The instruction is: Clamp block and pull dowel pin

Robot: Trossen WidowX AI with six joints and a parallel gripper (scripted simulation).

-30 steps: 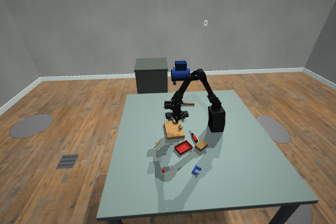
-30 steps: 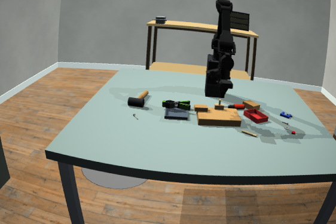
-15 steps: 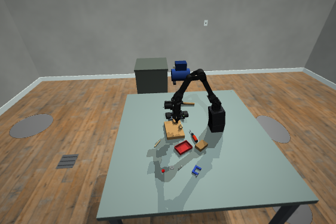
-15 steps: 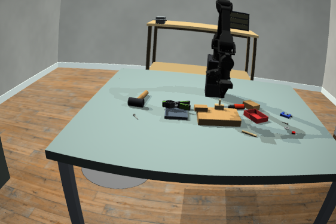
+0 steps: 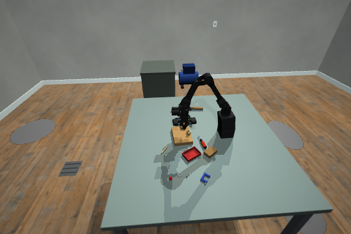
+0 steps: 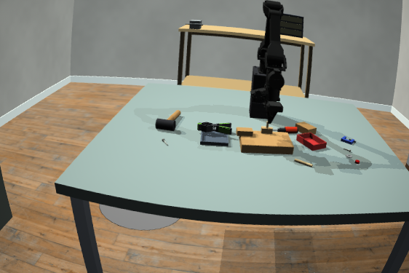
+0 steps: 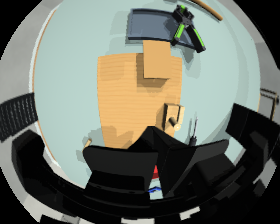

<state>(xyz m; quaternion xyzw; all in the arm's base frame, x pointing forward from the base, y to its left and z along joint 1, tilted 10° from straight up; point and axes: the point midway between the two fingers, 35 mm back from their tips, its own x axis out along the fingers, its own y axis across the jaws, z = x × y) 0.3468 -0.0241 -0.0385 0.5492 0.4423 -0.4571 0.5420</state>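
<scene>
Now: hand 7 cm above the dowel pin and 3 cm past it. From my hand the other things lie so: red tray 20 cm to the left, 11 cm below, 2 cm behind; wooden board 11 cm below, 2 cm ahead, 1 cm to the right; dark tray 20 cm to the right, 11 cm below, 4 cm behind.
</scene>
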